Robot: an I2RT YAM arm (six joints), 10 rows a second.
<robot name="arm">
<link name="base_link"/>
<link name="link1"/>
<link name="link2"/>
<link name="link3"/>
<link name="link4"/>
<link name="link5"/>
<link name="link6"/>
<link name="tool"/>
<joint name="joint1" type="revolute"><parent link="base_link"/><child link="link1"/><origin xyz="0 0 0.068" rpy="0 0 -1.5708"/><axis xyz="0 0 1"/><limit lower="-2.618" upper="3.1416"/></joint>
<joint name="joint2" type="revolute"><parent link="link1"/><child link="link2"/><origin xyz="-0.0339 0.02 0.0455" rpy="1.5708 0 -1.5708"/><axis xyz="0 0 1"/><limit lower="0" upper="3.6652"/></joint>
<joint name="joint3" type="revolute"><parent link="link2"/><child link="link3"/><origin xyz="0.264 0 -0.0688" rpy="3.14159 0 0"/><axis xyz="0 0 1"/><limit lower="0" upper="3.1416"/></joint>
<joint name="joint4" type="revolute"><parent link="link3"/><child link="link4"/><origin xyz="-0.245 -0.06 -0.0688" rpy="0 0 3.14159"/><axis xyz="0 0 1"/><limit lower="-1.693" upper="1.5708"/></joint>
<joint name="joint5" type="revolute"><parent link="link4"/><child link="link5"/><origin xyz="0.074 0.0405 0.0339" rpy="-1.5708 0 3.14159"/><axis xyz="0 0 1"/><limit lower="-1.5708" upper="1.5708"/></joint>
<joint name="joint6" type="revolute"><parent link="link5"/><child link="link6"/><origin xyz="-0.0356 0 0.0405" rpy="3.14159 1.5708 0"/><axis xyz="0 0 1"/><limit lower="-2.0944" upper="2.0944"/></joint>
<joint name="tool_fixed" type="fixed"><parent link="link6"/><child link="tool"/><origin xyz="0 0 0" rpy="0 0 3.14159"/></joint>
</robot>
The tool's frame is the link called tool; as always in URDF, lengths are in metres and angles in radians.
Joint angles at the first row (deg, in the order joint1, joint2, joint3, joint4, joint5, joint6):
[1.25, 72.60, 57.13, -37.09, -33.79, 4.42]
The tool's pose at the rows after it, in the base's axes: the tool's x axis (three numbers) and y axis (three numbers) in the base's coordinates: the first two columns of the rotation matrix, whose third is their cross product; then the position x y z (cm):
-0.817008 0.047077 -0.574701 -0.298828 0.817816 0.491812 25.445 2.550 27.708
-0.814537 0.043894 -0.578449 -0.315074 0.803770 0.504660 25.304 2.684 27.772
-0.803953 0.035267 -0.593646 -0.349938 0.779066 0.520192 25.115 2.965 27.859
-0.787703 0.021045 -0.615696 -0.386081 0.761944 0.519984 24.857 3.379 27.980
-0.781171 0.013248 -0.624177 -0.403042 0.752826 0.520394 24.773 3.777 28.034
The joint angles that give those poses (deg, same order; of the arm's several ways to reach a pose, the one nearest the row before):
[1.23, 72.26, 57.13, -37.18, -34.25, 4.48]
[1.39, 71.90, 56.87, -36.93, -35.54, 4.49]
[1.80, 71.27, 56.21, -35.77, -37.63, 4.38]
[2.66, 70.36, 55.42, -34.34, -38.63, 4.23]
[3.56, 70.05, 55.11, -33.50, -38.85, 4.54]

